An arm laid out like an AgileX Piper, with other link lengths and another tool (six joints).
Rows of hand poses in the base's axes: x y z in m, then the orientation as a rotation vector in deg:
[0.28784, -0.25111, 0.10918, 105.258, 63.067, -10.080]
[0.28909, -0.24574, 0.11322, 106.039, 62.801, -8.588]
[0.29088, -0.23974, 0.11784, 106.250, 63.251, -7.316]
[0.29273, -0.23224, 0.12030, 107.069, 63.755, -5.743]
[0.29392, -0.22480, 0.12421, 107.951, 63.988, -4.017]
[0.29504, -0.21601, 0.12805, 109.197, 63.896, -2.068]
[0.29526, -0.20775, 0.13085, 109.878, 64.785, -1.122]
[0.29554, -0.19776, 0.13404, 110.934, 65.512, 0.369]
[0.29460, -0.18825, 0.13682, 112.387, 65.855, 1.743]
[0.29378, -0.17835, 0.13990, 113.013, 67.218, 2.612]
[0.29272, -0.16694, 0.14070, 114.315, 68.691, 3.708]
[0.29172, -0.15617, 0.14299, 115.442, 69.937, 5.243]
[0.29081, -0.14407, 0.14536, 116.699, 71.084, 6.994]
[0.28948, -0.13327, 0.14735, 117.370, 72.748, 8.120]
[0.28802, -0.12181, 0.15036, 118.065, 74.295, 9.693]
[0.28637, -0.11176, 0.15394, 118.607, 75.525, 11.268]
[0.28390, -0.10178, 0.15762, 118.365, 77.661, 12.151]
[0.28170, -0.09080, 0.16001, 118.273, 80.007, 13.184]
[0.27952, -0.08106, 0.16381, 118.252, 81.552, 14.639]
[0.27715, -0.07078, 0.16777, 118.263, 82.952, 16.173]
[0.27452, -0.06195, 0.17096, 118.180, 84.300, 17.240]
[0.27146, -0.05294, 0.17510, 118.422, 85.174, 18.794]
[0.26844, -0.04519, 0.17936, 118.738, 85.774, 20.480]
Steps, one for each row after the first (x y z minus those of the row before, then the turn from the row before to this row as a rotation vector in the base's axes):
[0.00125, 0.00537, 0.00404, 1.057, -0.935, 0.109]
[0.00179, 0.00600, 0.00462, 0.742, -0.520, 0.678]
[0.00185, 0.00750, 0.00246, 1.376, -0.534, 0.580]
[0.00119, 0.00744, 0.00391, 1.407, -0.749, 0.446]
[0.00112, 0.00879, 0.00384, 1.704, -0.953, 0.188]
[0.00022, 0.00826, 0.00280, 1.165, 0.057, 0.637]
[0.00028, 0.00999, 0.00319, 1.633, -0.255, 0.586]
[-0.00094, 0.00951, 0.00278, 1.814, -0.251, 0.157]
[-0.00082, 0.00990, 0.00308, 1.229, 0.341, 0.921]
[-0.00106, 0.01141, 0.00080, 1.907, 0.474, 0.812]
[-0.00100, 0.01077, 0.00229, 1.874, 0.051, 0.859]
[-0.00091, 0.01210, 0.00237, 2.043, -0.065, 0.806]
[-0.00133, 0.01080, 0.00199, 1.468, 0.366, 1.147]
[-0.00146, 0.01146, 0.00301, 1.649, 0.068, 1.176]
[-0.00165, 0.01005, 0.00358, 1.449, -0.124, 1.017]
[-0.00247, 0.00998, 0.00368, 0.799, 0.405, 1.670]
[-0.00220, 0.01098, 0.00239, 1.062, 0.495, 1.778]
[-0.00218, 0.00974, 0.00380, 1.099, -0.074, 1.337]
[-0.00237, 0.01028, 0.00396, 1.131, -0.157, 1.246]
[-0.00263, 0.00883, 0.00319, 0.833, 0.040, 1.129]
[-0.00306, 0.00901, 0.00414, 1.184, -0.286, 0.825]
[-0.00302, 0.00775, 0.00426, 1.234, -0.436, 0.653]

